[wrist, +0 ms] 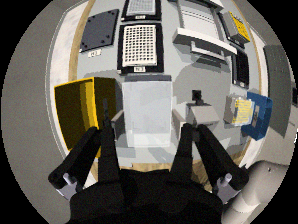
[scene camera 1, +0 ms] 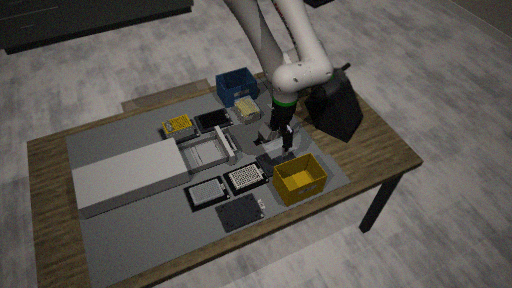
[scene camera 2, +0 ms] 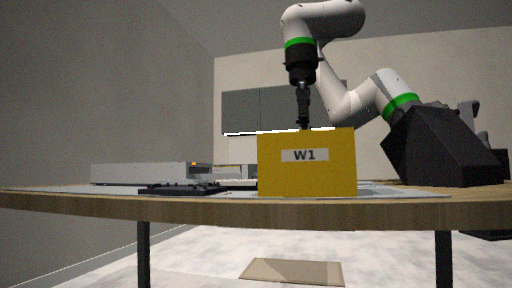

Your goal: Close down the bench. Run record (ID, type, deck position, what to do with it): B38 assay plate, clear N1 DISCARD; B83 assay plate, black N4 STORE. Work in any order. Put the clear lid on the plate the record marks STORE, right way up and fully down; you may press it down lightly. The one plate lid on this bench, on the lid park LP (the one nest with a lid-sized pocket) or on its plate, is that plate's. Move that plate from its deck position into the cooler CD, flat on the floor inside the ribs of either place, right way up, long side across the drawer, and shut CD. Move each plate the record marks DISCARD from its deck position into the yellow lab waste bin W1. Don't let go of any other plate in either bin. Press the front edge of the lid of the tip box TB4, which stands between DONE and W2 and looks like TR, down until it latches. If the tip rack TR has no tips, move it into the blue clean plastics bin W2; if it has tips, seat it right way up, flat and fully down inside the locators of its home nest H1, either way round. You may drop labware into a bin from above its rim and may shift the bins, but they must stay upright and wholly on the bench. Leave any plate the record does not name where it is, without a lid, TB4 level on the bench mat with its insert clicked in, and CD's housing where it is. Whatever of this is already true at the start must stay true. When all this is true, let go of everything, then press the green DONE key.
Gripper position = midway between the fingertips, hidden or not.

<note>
In view: the gripper (wrist: 147, 116), a cooler CD (scene camera 1: 102, 186), a yellow bin W1 (scene camera 2: 316, 162), a blue bin W2 (scene camera 1: 241, 77), a clear lid (wrist: 147, 105) and a pale well plate (wrist: 146, 34).
The yellow bin W1 shows as well in the wrist view (wrist: 80, 106) and in scene camera 1 (scene camera 1: 300, 178). The blue bin W2 is seen too in the wrist view (wrist: 262, 111). Scene camera 2 misses the blue bin W2, which is hidden by the yellow bin W1. Scene camera 2 misses the clear lid, which is hidden by the yellow bin W1.
</note>
